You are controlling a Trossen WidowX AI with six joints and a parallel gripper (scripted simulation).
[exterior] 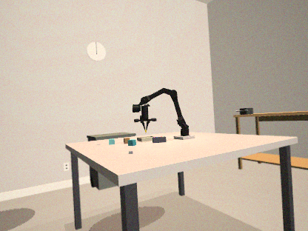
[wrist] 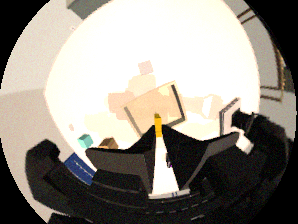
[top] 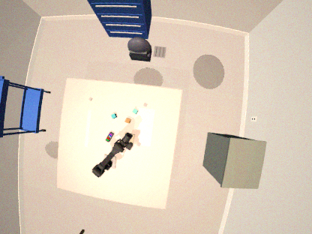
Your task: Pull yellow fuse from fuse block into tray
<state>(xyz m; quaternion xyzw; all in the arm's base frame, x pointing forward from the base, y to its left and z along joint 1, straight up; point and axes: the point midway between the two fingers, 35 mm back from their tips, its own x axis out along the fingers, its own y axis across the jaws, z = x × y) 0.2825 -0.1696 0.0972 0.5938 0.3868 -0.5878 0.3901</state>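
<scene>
Right now my gripper tip is 10 mm above the yellow fuse. Also, from my gripper tip: tray: 80 mm below.
</scene>
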